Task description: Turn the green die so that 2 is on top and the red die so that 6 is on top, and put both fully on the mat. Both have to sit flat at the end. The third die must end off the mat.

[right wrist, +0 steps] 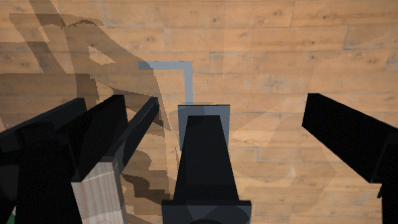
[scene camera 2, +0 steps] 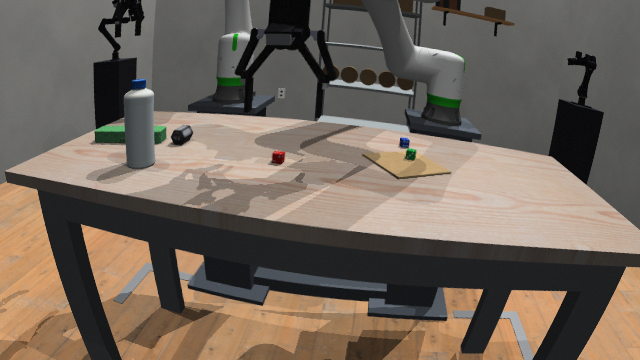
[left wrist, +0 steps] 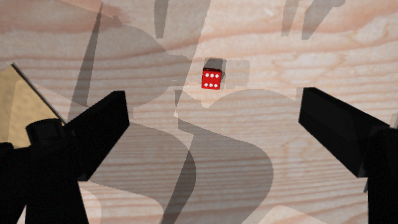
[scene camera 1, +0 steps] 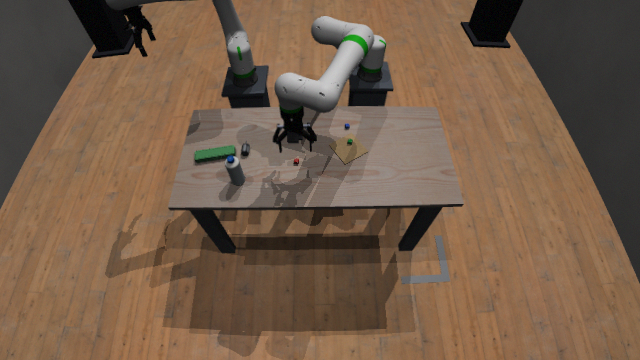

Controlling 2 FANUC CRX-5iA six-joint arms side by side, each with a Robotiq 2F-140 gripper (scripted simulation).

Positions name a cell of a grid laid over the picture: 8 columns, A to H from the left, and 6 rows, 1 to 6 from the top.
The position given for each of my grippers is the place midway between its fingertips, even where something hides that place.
Note:
I see my left gripper (scene camera 2: D2), my right gripper (right wrist: E3), a tan mat (scene camera 2: E3) and a bottle (scene camera 2: B2).
My left gripper is seen too in the left wrist view (left wrist: E3). The right wrist view does not show the tan mat: it is out of frame. The right wrist view misses the bottle: it is out of frame.

